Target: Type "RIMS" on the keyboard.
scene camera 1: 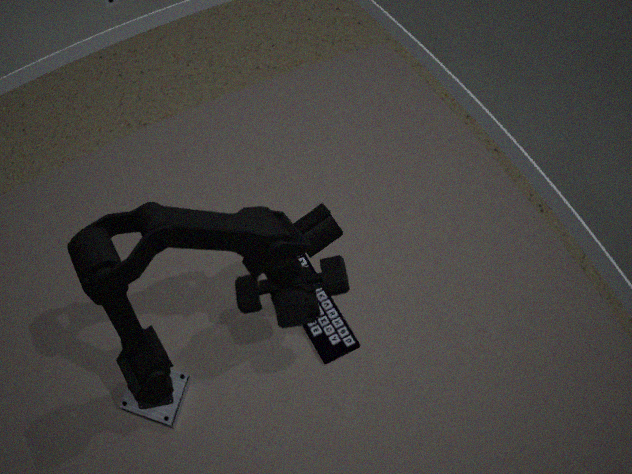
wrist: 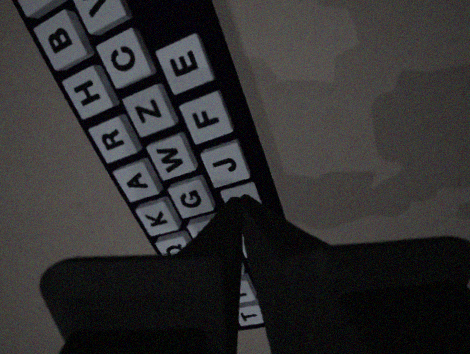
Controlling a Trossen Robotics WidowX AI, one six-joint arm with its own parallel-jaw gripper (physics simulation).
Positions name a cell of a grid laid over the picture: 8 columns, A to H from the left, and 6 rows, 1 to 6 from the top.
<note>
In view: my gripper (scene camera 1: D4), a r key (wrist: B3) and a w key (wrist: C3).
My gripper also shows in the wrist view (wrist: E4).
</note>
